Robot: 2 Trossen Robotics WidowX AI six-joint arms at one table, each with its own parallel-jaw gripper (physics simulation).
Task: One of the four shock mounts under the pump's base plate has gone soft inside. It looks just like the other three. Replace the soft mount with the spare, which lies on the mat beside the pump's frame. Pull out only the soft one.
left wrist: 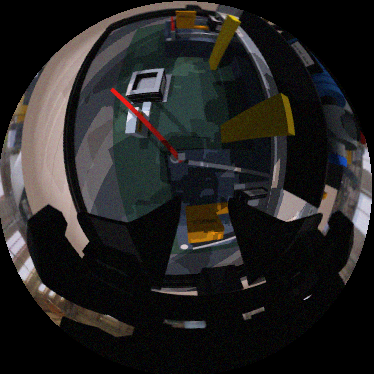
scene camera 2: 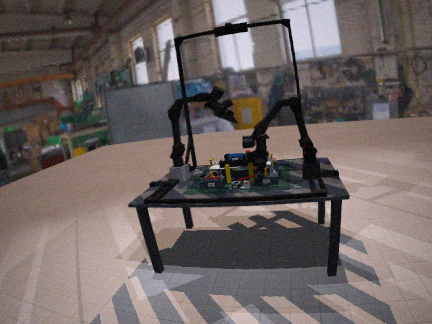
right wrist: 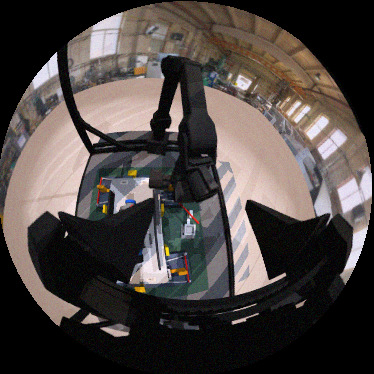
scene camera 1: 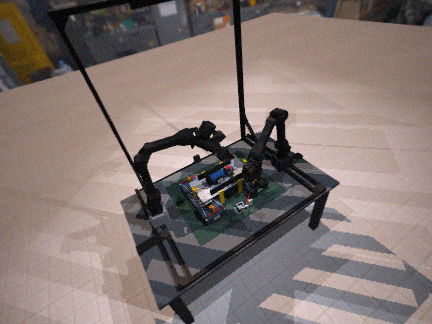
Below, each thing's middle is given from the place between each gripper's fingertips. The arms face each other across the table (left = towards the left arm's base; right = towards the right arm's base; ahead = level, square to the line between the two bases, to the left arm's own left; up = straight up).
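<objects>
The yellow post [left wrist: 271, 117] is 1 cm below my left hand, 4 cm behind it and 8 cm to the right of it. As for my right hand, it is 31 cm above the post, while being 6 cm to the right of it and 3 cm past it.
</objects>
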